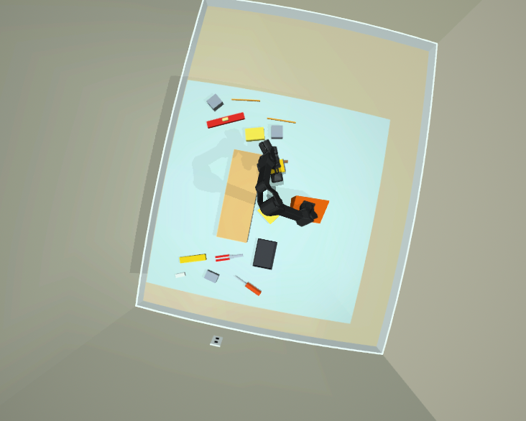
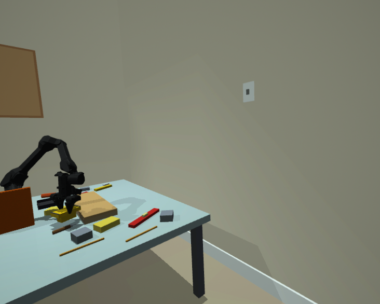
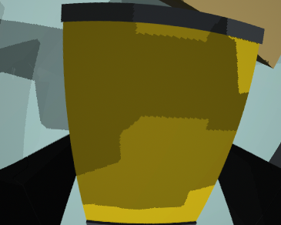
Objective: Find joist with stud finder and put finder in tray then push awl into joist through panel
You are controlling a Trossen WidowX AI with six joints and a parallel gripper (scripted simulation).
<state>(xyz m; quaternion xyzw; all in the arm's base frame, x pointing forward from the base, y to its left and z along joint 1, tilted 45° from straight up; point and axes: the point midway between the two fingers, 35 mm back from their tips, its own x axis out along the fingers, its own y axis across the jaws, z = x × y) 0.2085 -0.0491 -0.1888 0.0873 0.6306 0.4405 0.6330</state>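
My gripper tip is now 20 mm short of the yellow stud finder, 10 mm to the right of it and 20 mm above it. Also, from my gripper tip: awl 10 mm ahead, 50 mm to the right, 60 mm below; red level 360 mm ahead, 210 mm to the right, 60 mm below; dark tray 80 mm behind, 500 mm to the left, 60 mm below.
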